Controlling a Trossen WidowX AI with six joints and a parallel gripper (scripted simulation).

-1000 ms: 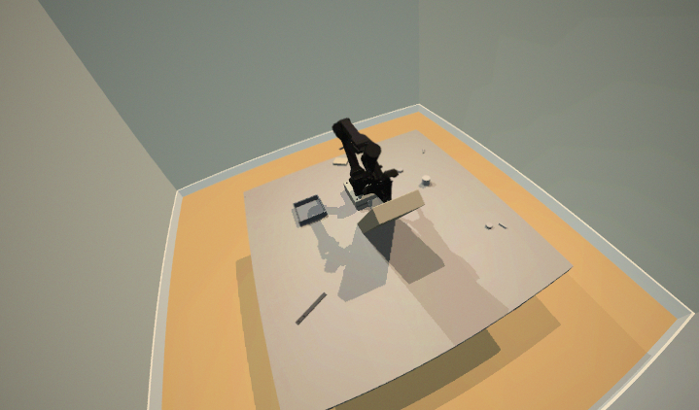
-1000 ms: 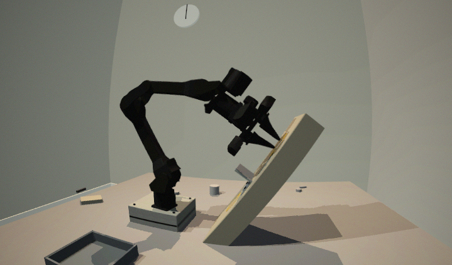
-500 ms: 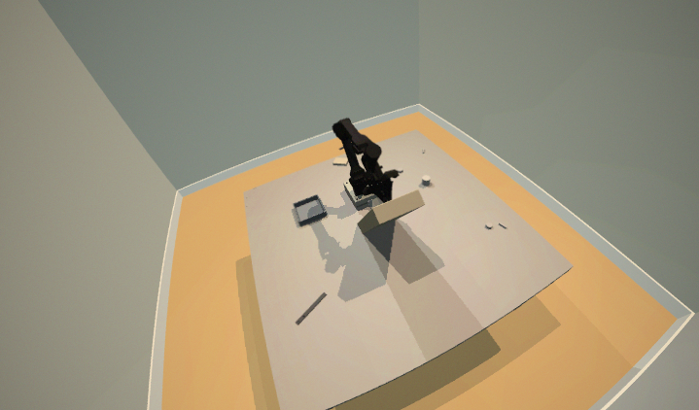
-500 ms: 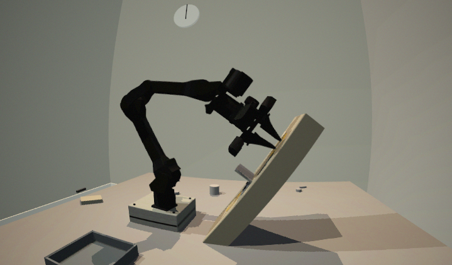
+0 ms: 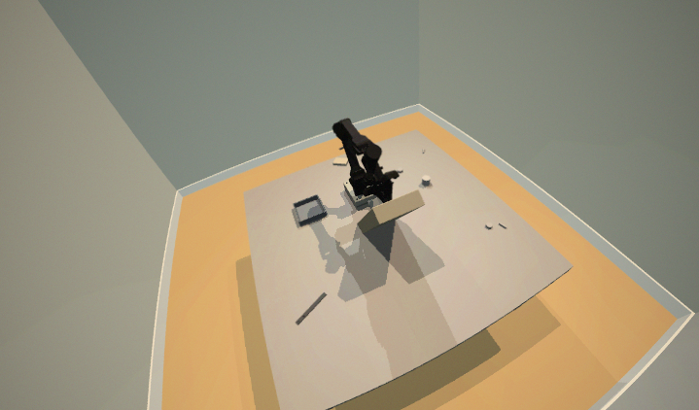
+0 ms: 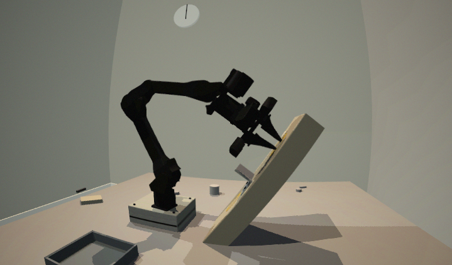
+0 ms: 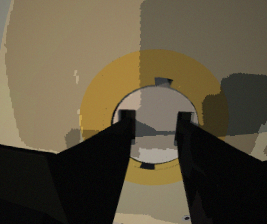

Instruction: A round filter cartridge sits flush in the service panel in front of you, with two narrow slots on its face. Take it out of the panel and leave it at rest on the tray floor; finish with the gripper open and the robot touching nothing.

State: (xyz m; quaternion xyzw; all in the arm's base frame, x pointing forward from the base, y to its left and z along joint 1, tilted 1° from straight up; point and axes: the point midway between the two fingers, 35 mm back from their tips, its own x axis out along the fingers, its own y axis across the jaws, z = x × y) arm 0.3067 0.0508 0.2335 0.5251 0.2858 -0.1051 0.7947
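The round grey filter cartridge lies 10 mm below my gripper tip and 10 mm ahead of it. Round my gripper tip: tray 340 mm to the right, 340 mm behind, 260 mm below; tan block 710 mm behind, 260 mm below, 100 mm to the right; tan service panel 80 mm below, 30 mm behind, 10 mm to the right.
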